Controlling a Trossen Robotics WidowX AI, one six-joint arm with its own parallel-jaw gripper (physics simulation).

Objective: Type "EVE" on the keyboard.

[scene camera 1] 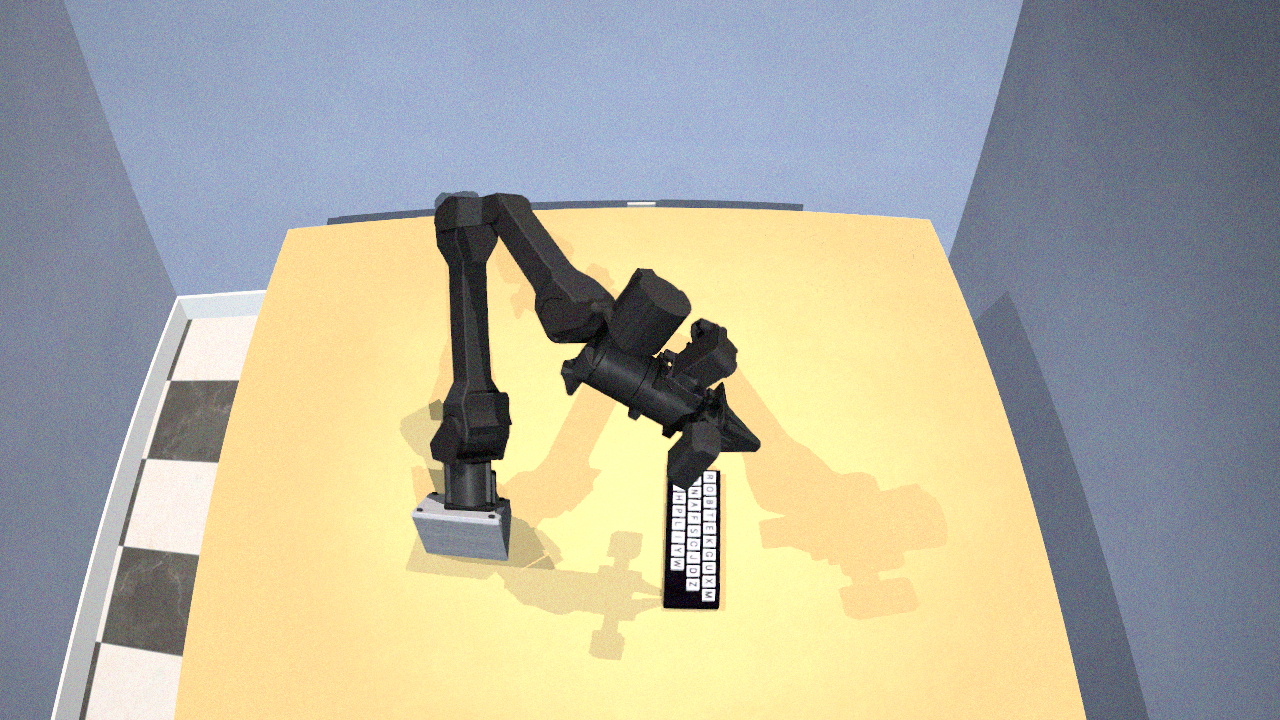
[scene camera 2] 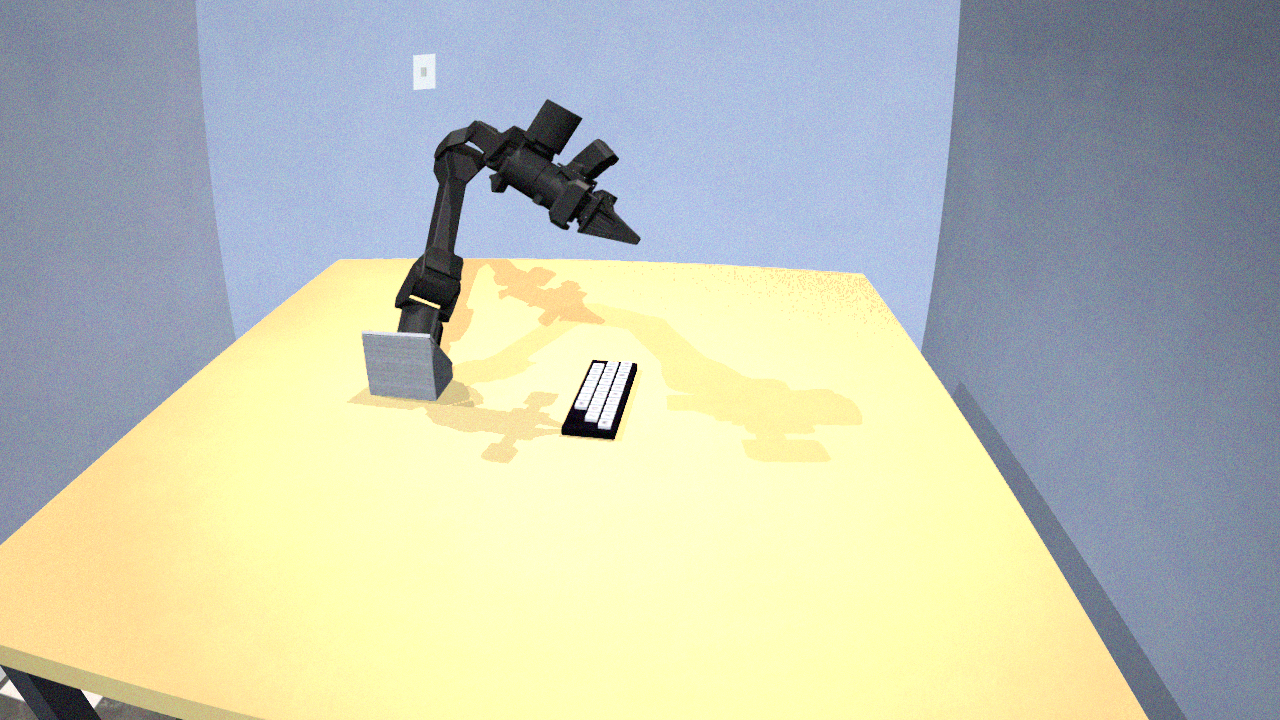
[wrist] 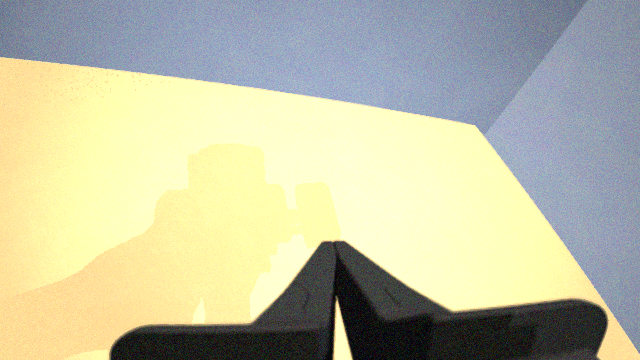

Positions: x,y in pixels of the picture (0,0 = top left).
Labels:
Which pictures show my gripper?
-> Scene camera 1, scene camera 2 and the wrist view: all of them.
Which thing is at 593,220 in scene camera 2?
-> My gripper.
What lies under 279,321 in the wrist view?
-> My gripper.

